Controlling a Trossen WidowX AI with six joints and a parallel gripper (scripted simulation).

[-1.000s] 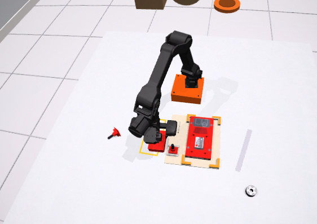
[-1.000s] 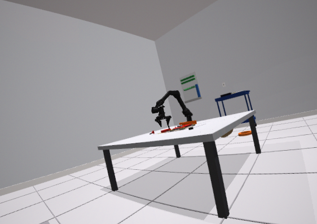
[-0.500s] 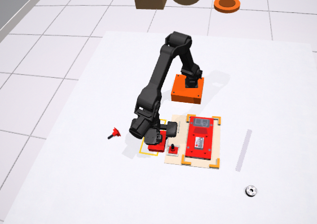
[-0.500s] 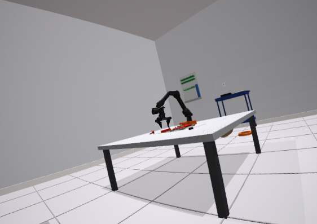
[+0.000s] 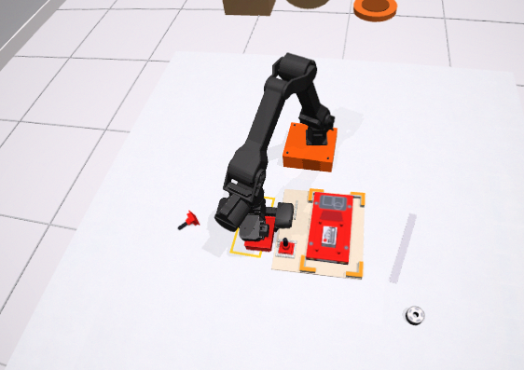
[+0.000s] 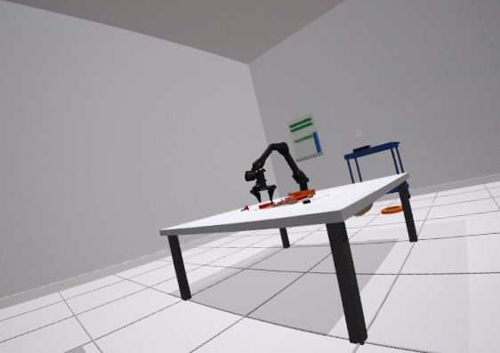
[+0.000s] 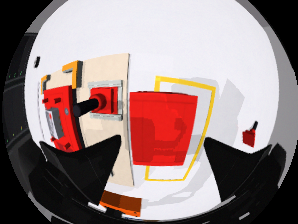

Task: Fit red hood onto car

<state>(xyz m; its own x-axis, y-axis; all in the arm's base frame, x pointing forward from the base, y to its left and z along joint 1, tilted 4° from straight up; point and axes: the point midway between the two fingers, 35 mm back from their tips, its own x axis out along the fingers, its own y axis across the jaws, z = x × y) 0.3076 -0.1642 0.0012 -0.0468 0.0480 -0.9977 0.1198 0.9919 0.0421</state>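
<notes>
Right now the red hood is 2 cm below my gripper tip. Round my gripper tip: grey strip 4 cm ahead, 38 cm to the left, 4 cm below; grey engine block 2 cm ahead, 19 cm to the left, 1 cm below.
</notes>
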